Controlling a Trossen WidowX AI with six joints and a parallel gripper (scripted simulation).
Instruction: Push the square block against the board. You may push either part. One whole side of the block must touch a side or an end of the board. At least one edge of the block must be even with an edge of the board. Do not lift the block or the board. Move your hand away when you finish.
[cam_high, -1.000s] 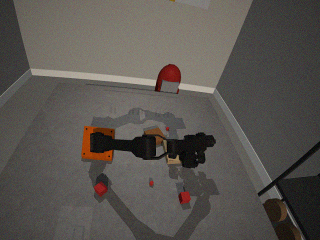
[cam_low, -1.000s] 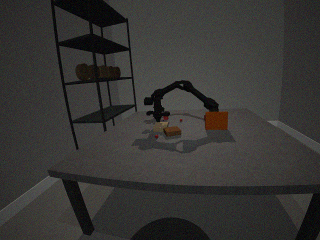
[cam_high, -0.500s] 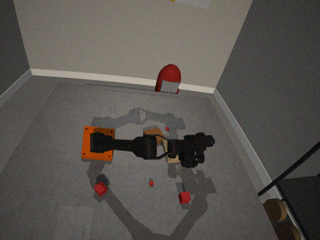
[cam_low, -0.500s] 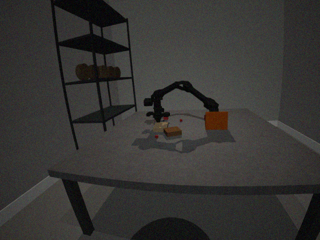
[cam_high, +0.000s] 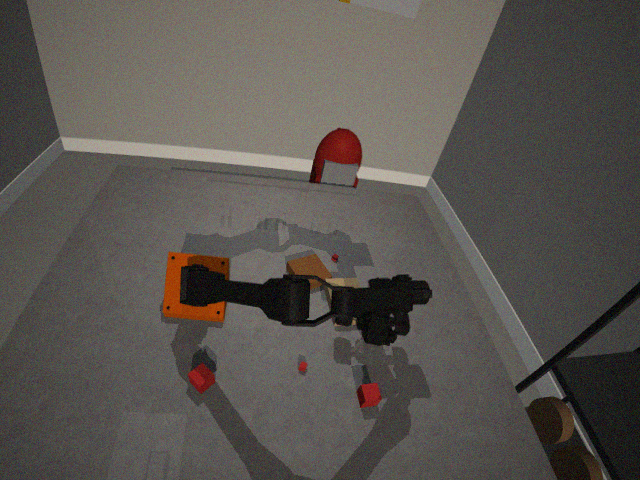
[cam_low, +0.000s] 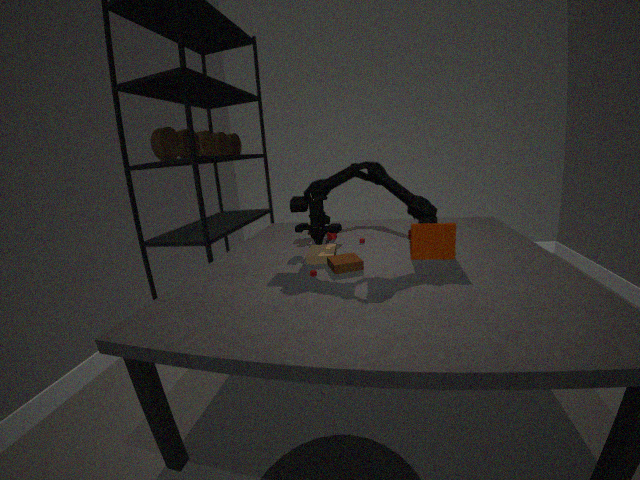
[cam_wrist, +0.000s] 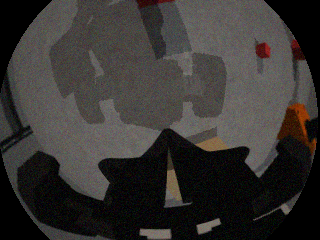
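My gripper tip is 11 cm to the right of the board, 4 cm past it and 1 cm below it. Round my gripper tip: square block: 20 cm to the left, 15 cm behind, 1 cm above.
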